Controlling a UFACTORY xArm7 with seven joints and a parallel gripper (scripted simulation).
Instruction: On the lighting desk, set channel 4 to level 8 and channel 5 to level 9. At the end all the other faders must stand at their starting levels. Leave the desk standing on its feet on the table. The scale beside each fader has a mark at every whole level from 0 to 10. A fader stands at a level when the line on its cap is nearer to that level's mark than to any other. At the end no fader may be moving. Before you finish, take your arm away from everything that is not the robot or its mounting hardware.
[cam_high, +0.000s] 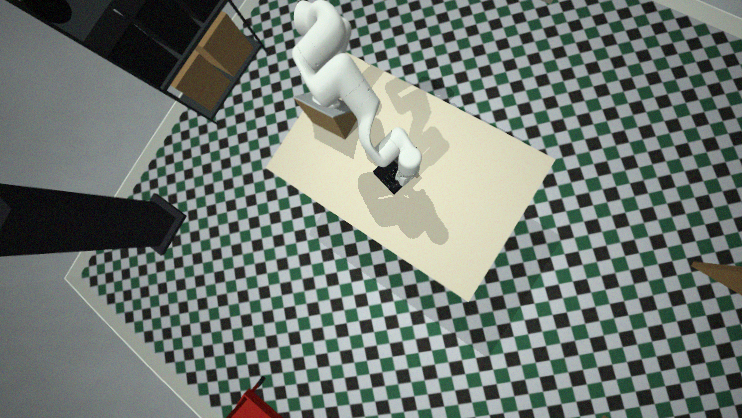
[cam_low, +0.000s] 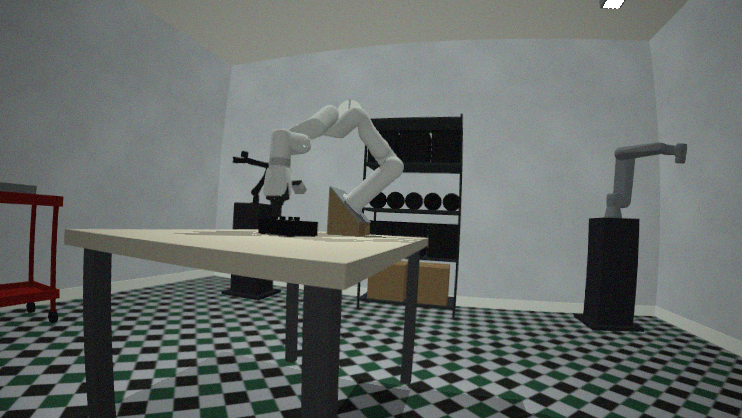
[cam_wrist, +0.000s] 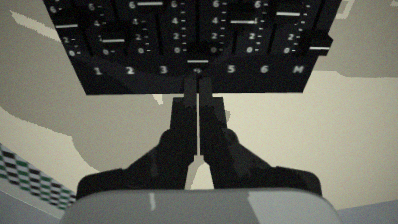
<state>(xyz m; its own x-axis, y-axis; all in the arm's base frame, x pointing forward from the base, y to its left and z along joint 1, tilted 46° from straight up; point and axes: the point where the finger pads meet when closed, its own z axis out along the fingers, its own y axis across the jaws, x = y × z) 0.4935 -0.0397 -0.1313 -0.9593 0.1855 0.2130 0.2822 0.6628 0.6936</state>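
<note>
The channel 4 fader cap is 30 mm behind my hand, 20 mm below it and 10 mm to the left of it. The rest, counted from my hand: channel 1 cap (70 mm behind, 50 mm to the right, 20 mm below); channel 5 fader cap (40 mm to the left, 40 mm behind, 20 mm below); channel 3 fader cap (60 mm behind, 20 mm below).
</note>
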